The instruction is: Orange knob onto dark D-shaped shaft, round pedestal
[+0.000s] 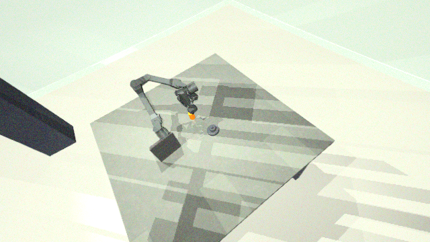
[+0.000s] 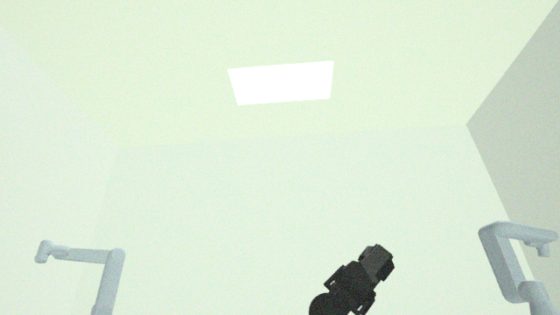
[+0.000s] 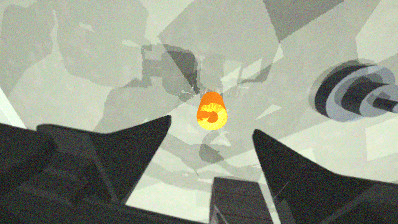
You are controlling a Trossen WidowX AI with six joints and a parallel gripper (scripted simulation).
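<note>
The orange knob is 60 mm below my gripper tip. The rest, counted from my gripper tip: round pedestal: 200 mm to the right, 60 mm below, 60 mm ahead.
</note>
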